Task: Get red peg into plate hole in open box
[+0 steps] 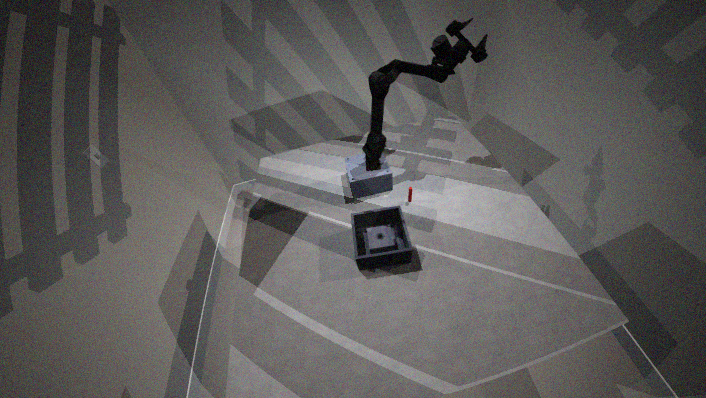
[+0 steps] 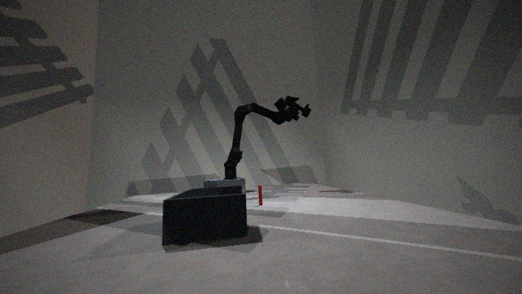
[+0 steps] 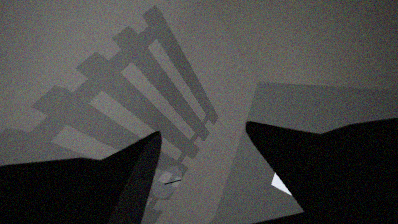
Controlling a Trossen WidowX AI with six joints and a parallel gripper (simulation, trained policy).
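The red peg is 550 mm below my gripper tip, 350 mm ahead of it and 330 mm to the right of it. The rest, counted from my gripper tip: dark box 560 mm below, 550 mm ahead, 470 mm to the right; then light grey plate 550 mm ahead, 540 mm below, 470 mm to the right.
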